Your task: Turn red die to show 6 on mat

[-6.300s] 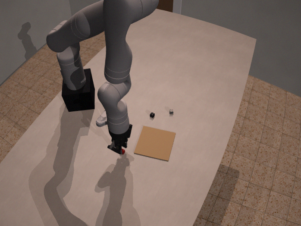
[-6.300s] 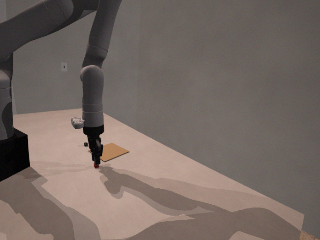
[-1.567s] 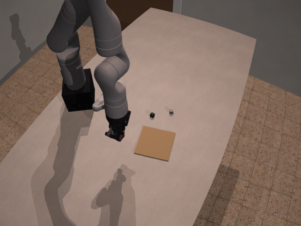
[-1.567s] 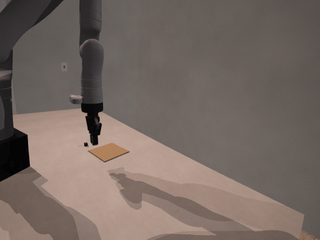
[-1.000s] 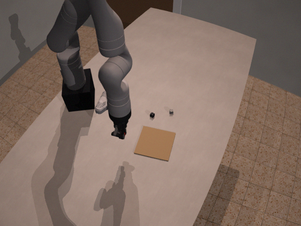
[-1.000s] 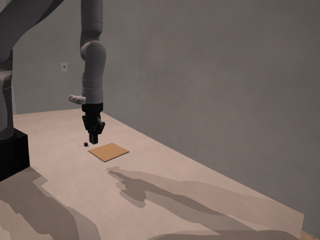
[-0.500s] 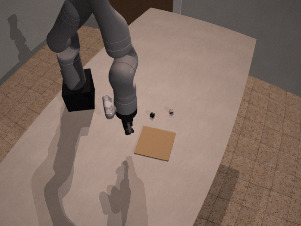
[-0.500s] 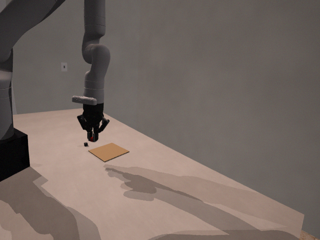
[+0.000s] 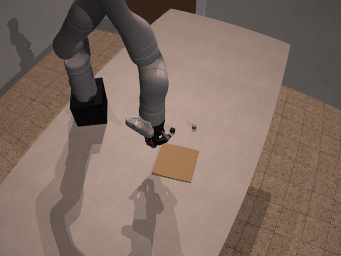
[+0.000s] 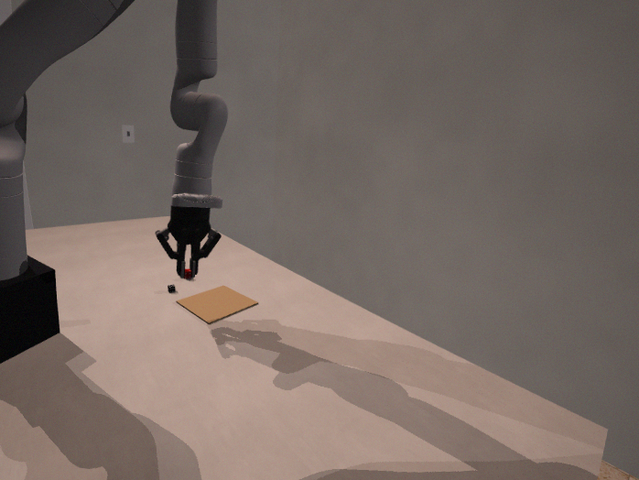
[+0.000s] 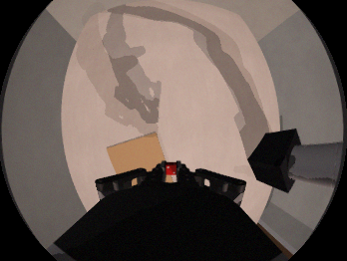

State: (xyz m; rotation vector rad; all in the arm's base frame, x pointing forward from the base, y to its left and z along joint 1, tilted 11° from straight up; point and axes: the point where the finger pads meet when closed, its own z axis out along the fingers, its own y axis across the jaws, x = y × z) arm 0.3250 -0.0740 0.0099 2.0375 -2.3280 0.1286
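Right now the tan mat is 110 mm below my hand, 80 mm ahead of it and 30 mm to the left of it. The rest, counted from my hand: black die: 150 mm to the left, 110 mm below, 10 mm ahead; then grey die: 210 mm to the left, 110 mm below, 70 mm ahead; then red die: 10 mm below.
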